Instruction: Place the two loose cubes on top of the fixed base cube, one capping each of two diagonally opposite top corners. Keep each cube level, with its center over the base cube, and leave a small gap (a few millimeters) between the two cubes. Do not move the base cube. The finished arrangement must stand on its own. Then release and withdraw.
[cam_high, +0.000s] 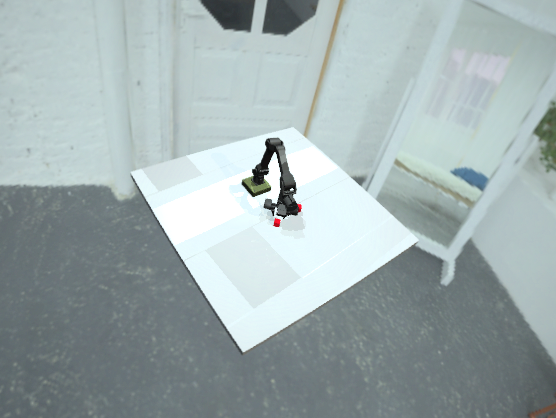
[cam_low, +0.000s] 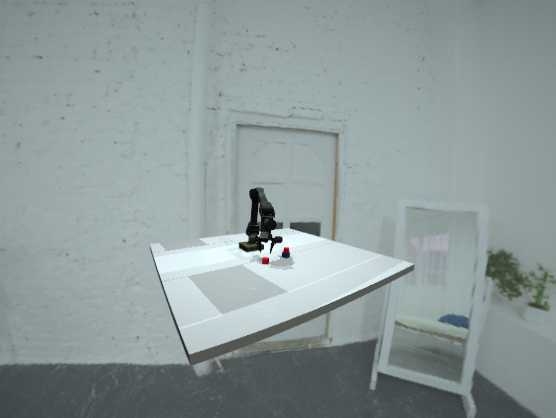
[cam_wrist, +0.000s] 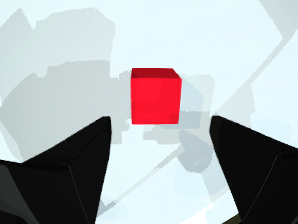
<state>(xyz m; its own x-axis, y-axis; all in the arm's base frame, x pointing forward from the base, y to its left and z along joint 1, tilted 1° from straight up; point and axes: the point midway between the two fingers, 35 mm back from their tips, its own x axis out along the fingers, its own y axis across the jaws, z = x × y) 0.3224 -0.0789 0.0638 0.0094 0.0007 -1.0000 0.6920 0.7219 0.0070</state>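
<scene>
Now: the blue cube 30 mm behind my gripper tip, 170 mm to the left of it and 50 mm below it.
</scene>
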